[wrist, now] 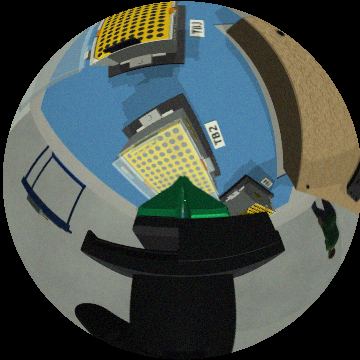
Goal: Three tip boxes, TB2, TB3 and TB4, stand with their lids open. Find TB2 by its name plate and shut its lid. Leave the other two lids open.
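Frame: origin at the arm's base, x left, y ahead, z down, level; metres.
Seen in the pictures: gripper, fingertip midpoint: (182, 180).
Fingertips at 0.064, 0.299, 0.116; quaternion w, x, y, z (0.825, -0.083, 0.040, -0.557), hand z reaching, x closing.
Observation:
Offsets run from my fingertips to a thing's top centre, as dx, dy, dz. "spot": to the spot under its first point. Level surfaces: height alone.
Box TB2 @[+0.003, +0.003, -0.001] (172, 150) stands mid-view, its name plate @[spot: -0.003, -0.052, +0.075] (215, 134) to its right. Its clear lid @[spot: -0.027, +0.050, +0.000] (131, 175) lies over the yellow tip rack, which looks pale through it; a lid edge sticks out at the lower left. I cannot tell whether it is fully flat. My gripper (182, 180) is shut and empty, its green fingertips over the near part of TB2's lid; contact is unclear. Box TB3 @[spot: -0.163, -0.023, +0.019] (137, 37) is at the top, its clear lid (65, 75) open to the left. Box TB4 @[+0.186, -0.115, +0.011] (247, 196) is at the lower right, partly hidden; its lid cannot be made out.
TB3's name plate @[spot: -0.181, -0.092, +0.075] (197, 28) and TB4's small plate @[spot: +0.150, -0.157, +0.075] (266, 182) lie on the blue surface @[dz +0.077] (227, 75). A brown speckled block-like surface (325, 125) stands at the right. A dark blue frame (76, 207) is at the left, and a green-clothed figure (330, 230) is at the lower right.

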